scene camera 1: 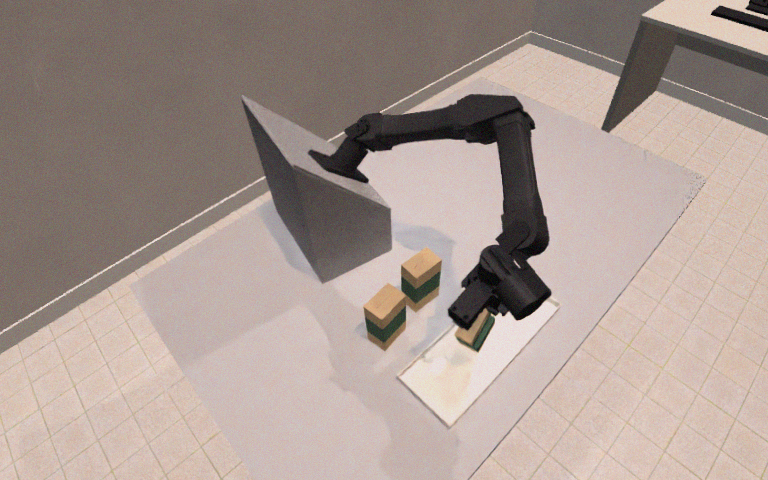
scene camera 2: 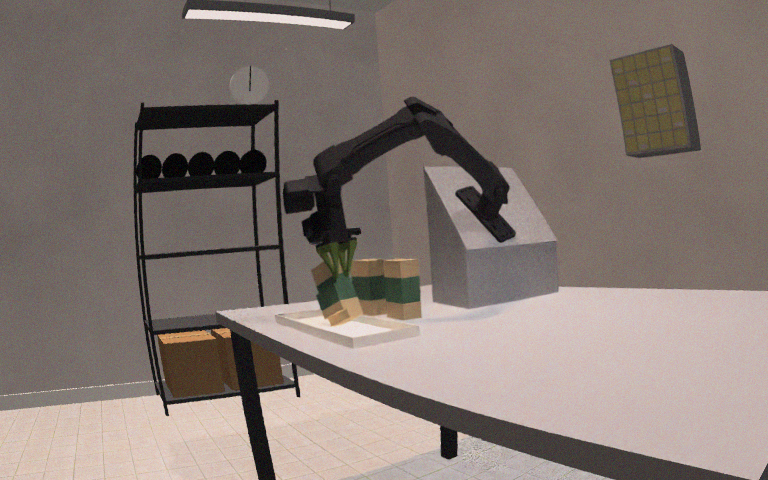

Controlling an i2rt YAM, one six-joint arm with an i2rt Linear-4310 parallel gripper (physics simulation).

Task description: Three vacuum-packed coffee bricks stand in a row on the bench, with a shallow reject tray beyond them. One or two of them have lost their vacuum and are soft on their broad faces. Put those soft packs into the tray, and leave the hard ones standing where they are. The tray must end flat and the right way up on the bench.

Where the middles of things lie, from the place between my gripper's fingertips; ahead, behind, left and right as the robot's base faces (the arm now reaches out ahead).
The shallow white tray (scene camera 1: pixel 447 378) lies 11 cm below my hand, 1 cm to the right of it and 1 cm ahead of it.
